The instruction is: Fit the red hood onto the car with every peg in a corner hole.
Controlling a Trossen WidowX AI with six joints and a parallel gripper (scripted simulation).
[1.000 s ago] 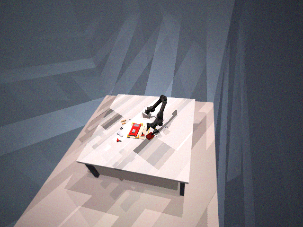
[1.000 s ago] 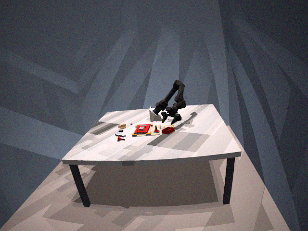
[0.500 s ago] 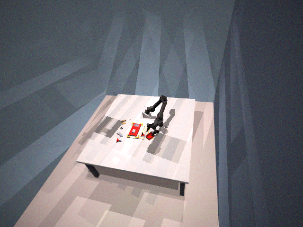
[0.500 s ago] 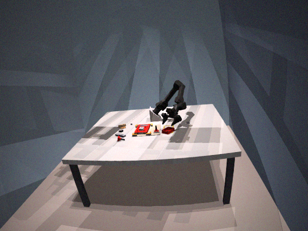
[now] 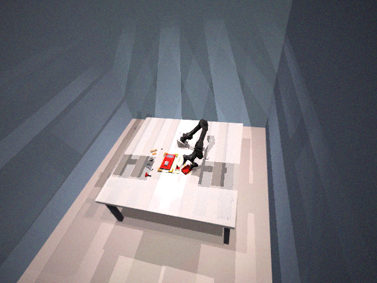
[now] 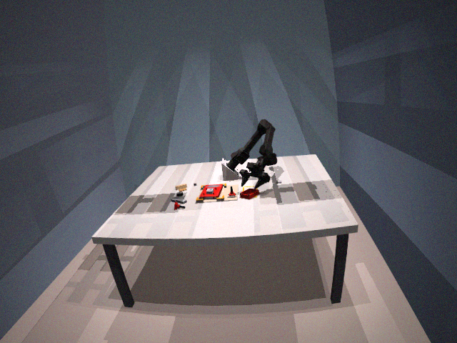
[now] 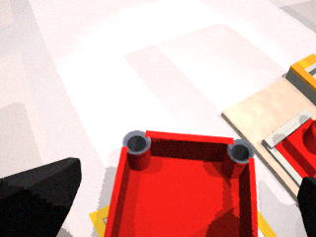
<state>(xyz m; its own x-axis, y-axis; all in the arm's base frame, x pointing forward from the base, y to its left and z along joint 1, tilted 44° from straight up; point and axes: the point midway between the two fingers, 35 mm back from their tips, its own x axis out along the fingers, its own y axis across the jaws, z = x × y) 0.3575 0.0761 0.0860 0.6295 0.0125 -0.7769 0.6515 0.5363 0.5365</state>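
Now: gripper tip 10 mm past the red hood, 10 mm to the right of it and 40 mm above it. The rest, counted from my gripper tip: tan piece 250 mm behind, 420 mm to the right, 40 mm below; then jig 80 mm behind, 190 mm to the right, 40 mm below.
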